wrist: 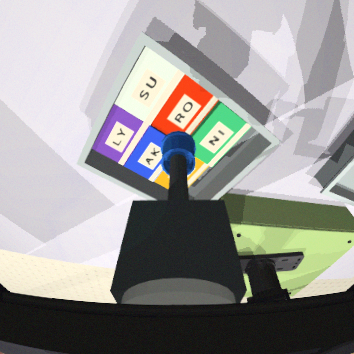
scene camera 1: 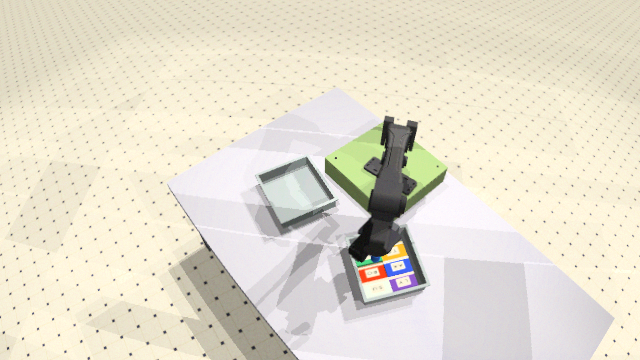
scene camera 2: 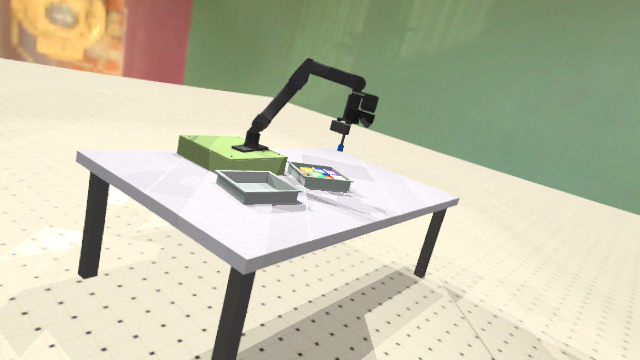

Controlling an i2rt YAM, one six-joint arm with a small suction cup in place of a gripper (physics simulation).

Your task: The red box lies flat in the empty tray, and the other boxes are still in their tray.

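Pixels of known places: end effector, tool point: (wrist: 177, 146) (scene camera 1: 375, 258) (scene camera 2: 339, 150); arm's base, origin of the base link: (wrist: 257, 261) (scene camera 2: 250, 148).
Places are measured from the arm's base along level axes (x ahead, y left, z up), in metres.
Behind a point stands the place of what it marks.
The red box (scene camera 1: 372, 273) @(x 0.337, y 0.167, z -0.048 m) (wrist: 184, 111) @(x 0.335, y 0.163, z -0.049 m), labelled RO, lies flat in the filled tray (scene camera 1: 397, 294) @(x 0.353, y 0.278, z -0.037 m) (scene camera 2: 327, 185) @(x 0.358, y 0.116, z -0.069 m) (wrist: 113, 102) @(x 0.356, y 0.260, z -0.038 m). Around it lie the green box (wrist: 216, 136) @(x 0.300, y 0.117, z -0.036 m), blue box (scene camera 1: 398, 266) @(x 0.264, y 0.221, z -0.045 m) (wrist: 142, 157) @(x 0.262, y 0.234, z -0.045 m), orange box (scene camera 1: 400, 250) @(x 0.209, y 0.192, z -0.047 m) (wrist: 165, 178) @(x 0.215, y 0.200, z -0.047 m), purple box (scene camera 1: 403, 282) @(x 0.302, y 0.268, z -0.046 m) (wrist: 118, 138) @(x 0.298, y 0.267, z -0.046 m) and white box (scene camera 1: 377, 288) @(x 0.371, y 0.213, z -0.046 m) (wrist: 148, 87) @(x 0.372, y 0.211, z -0.046 m). The empty tray (scene camera 1: 310, 213) @(x 0.276, y -0.148, z -0.064 m) (scene camera 2: 270, 196) @(x 0.328, y -0.304, z -0.058 m) (wrist: 337, 177) @(x 0.217, y -0.118, z -0.036 m) stands apart. My suction cup (scene camera 1: 376, 258) (scene camera 2: 340, 148) (wrist: 178, 150) @(x 0.352, y 0.171, z 0.087 m) hangs bare above the filled tray, touching no box. It hides parts of the blue and orange boxes in the wrist view.
The green base block (scene camera 1: 350, 160) @(x 0.033, y -0.158, z 0.000 m) (scene camera 2: 200, 152) @(x -0.095, y -0.207, z -0.032 m) (wrist: 310, 250) @(x 0.034, y -0.118, z 0.000 m) carries the arm and stands beside both trays. All stand on the pale table (scene camera 1: 480, 300) @(x 0.180, y 0.523, z -0.085 m) (scene camera 2: 200, 215) @(x 0.276, y -0.598, z -0.086 m). The tray walls rise above the boxes.
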